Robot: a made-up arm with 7 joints.
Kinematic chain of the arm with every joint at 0, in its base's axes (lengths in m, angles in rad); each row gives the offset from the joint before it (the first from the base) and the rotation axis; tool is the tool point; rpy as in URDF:
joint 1: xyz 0.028 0.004 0.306 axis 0 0.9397 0.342
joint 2: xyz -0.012 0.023 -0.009 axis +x
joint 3: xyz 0 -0.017 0.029 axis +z
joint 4: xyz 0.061 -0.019 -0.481 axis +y
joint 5: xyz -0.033 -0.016 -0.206 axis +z
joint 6: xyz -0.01 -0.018 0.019 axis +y
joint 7: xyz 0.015 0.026 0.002 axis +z
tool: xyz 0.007 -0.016 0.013 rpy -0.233 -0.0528 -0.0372
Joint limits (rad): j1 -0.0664..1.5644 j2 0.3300..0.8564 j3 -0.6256..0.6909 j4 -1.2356..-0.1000 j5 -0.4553..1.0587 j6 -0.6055..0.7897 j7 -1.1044..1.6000
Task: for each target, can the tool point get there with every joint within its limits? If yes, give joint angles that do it. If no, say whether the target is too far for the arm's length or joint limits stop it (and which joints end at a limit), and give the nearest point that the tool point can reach.
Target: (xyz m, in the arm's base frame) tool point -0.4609 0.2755 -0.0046
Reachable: yes | joints 1.1474 0.6336 0.0384 -0.6895 0.8762 0.2621 -0.0340
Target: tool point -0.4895 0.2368 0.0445
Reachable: yes | joints 1.2272 0.7540 -0.4296 -0.8847 0.5496 -0.1844 -0.2071
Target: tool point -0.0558 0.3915 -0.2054
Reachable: yes | joints 0.3485 0.6629 0.1286 -0.5187 0.1172 0.2119 1.3694
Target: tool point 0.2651 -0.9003 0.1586
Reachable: no: too far | nearest point 0.2244 0.0108 -0.2505 | short by 1.000 m
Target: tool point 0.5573 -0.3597 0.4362
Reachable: no: joint limits stop it (at a limit: joint 1, joint 2, joint 4, joint 5) | nearest point 0.2645 0.0644 -0.2243 | short by 0.838 m
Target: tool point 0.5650 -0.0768 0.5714
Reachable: no: joint limits stop it (at a limit: joint 1, joint 2, joint 4, joint 5) | nearest point 0.2798 0.4402 0.0024 | short by 0.820 m
